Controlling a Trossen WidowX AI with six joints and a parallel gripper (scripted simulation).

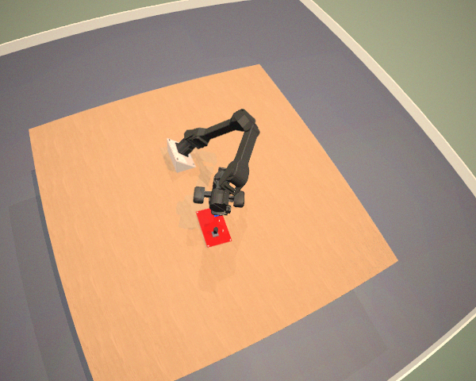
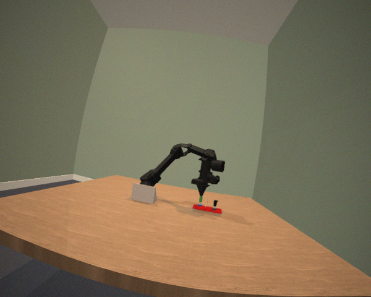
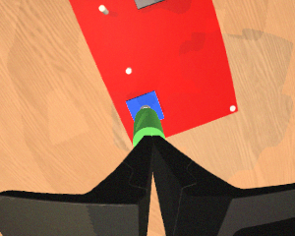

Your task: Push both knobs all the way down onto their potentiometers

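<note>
Right now my gripper tip is 20 mm above the green knob. From my gripper tip the other things lie so: black knob 90 mm ahead, 30 mm to the right, 20 mm below.
</note>
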